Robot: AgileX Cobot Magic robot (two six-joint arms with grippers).
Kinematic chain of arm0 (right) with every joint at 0, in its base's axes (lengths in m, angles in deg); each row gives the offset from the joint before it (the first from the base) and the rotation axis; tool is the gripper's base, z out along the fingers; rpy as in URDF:
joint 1: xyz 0 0 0.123 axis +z
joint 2: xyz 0 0 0 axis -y
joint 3: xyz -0.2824 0 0.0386 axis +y
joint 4: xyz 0.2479 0 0.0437 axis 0.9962 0 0.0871
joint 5: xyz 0 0 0 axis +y
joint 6: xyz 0.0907 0 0.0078 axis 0.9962 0 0.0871
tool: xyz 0 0 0 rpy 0 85 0
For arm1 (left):
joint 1: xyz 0 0 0.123 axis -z
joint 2: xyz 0 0 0 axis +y
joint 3: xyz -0.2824 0 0.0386 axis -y
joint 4: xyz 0.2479 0 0.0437 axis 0.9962 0 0.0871
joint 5: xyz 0 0 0 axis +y
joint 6: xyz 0.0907 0 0.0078 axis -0.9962 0 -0.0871
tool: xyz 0 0 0 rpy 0 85 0
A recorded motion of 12 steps. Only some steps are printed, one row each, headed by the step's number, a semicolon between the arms.
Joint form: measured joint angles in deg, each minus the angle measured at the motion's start. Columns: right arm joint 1, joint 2, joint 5, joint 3, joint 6, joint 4; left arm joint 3, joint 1, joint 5, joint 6, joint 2, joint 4.
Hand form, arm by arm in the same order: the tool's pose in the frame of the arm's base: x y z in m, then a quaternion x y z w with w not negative. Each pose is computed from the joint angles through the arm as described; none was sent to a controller.
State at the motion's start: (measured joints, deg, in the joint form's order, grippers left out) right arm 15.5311 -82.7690 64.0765 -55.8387 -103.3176 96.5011; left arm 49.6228 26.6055 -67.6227 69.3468 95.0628 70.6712
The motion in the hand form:
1: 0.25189 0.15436 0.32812 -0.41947 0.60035 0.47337 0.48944; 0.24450 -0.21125 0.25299 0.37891 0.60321 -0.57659 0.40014
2: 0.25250 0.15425 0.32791 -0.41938 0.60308 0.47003 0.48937; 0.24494 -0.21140 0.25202 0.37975 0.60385 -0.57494 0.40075
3: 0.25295 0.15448 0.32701 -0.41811 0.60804 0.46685 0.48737; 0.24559 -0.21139 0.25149 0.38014 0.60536 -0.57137 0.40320
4: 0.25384 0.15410 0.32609 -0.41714 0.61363 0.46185 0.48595; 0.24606 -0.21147 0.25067 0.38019 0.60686 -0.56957 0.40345
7: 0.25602 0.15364 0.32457 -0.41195 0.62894 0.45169 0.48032; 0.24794 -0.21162 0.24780 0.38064 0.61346 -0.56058 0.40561
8: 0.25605 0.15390 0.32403 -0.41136 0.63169 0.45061 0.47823; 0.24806 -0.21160 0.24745 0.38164 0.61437 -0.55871 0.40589
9: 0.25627 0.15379 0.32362 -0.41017 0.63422 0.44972 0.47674; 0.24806 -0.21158 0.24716 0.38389 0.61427 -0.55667 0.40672
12: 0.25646 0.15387 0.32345 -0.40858 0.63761 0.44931 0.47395; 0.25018 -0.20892 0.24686 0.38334 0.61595 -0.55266 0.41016
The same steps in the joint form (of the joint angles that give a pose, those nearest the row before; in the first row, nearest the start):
1: 0.00 0.00 -0.22 0.00 0.00 -0.17; 0.00 0.00 0.00 -0.42 0.10 0.00
2: 0.00 0.00 -0.67 -0.09 0.16 -0.46; 0.00 0.00 0.13 -0.70 0.25 0.00
3: 0.10 0.00 -1.33 -0.09 0.60 -0.85; 0.00 0.00 0.55 -1.06 0.29 -0.10
4: 0.07 0.00 -2.05 -0.13 1.02 -1.39; 0.00 0.00 0.78 -1.18 0.39 -0.10
7: 0.12 0.00 -3.92 -0.41 2.78 -2.80; 0.00 0.00 1.95 -1.73 0.67 -0.10
8: 0.21 0.00 -4.22 -0.41 3.16 -3.10; 0.00 0.00 2.16 -1.82 0.67 0.00
9: 0.21 0.00 -4.44 -0.41 3.51 -3.32; 0.00 0.00 2.29 -2.07 0.67 0.15
12: 0.25 0.00 -4.70 -0.50 4.18 -3.70; 0.00 -0.61 2.36 -2.31 0.67 0.35

